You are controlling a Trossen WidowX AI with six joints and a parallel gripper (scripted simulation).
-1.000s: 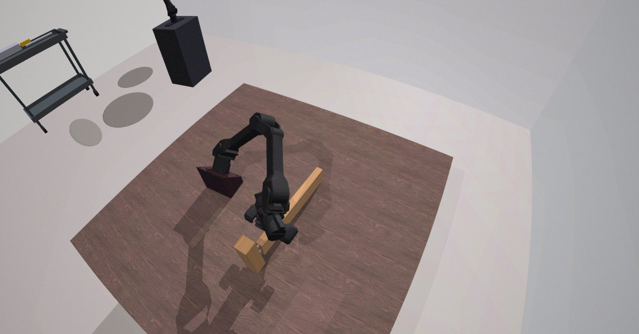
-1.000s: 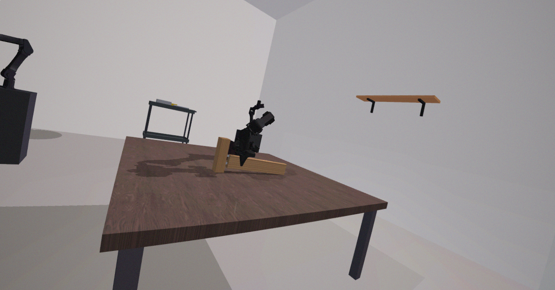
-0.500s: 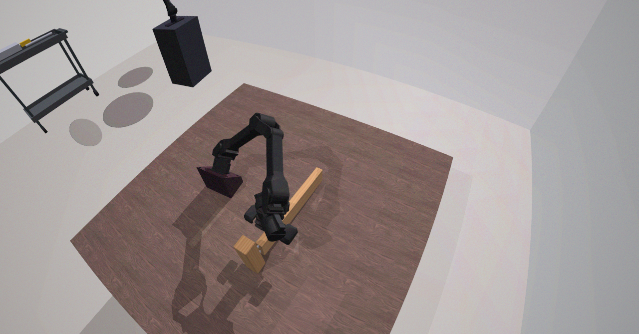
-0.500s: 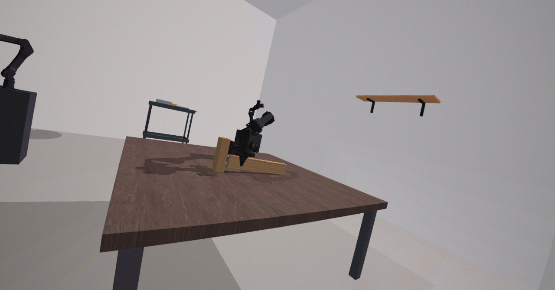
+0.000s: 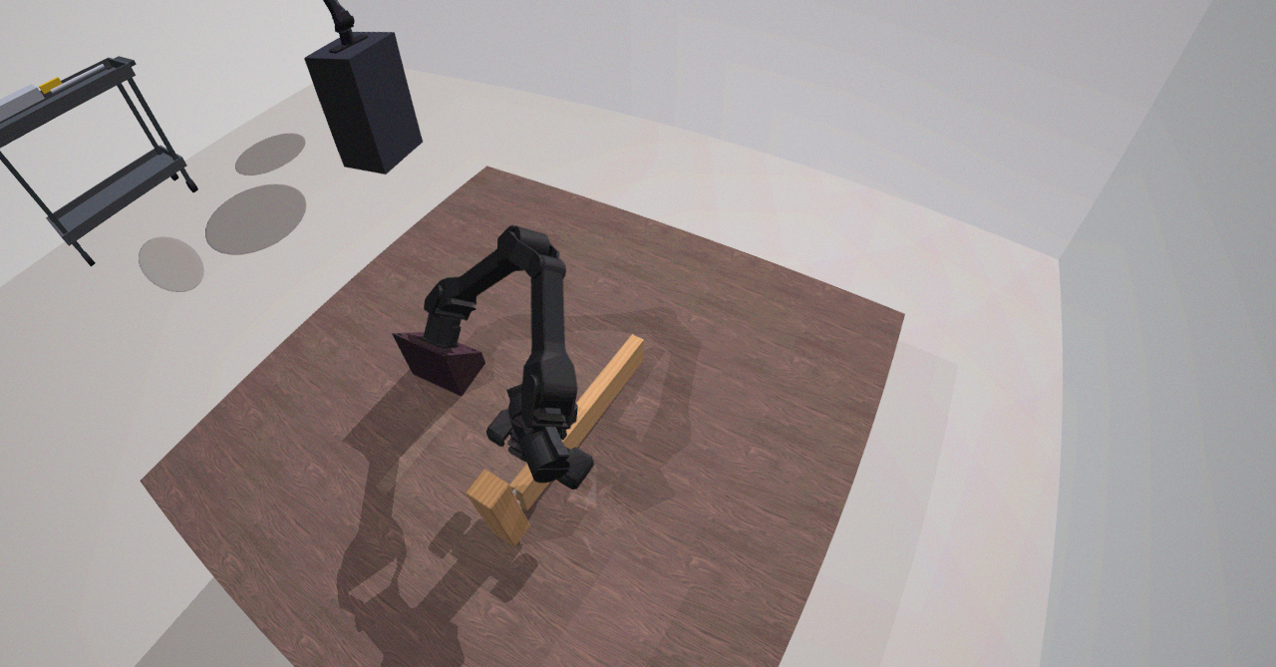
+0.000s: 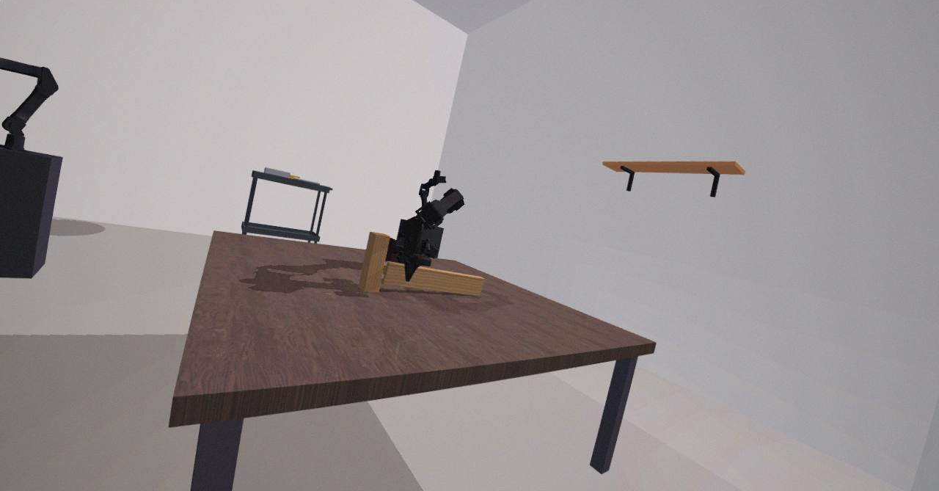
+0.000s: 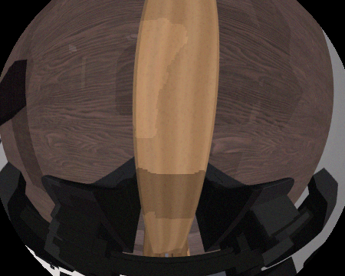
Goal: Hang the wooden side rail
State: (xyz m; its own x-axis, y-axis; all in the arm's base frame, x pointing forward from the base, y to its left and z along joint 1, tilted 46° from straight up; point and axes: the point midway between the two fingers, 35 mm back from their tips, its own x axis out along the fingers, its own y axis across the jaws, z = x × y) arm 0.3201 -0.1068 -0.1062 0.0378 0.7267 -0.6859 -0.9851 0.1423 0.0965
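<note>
Right now my gripper tip is 120 mm to the left of the headboard post, 40 mm below it and 20 mm past it.
</note>
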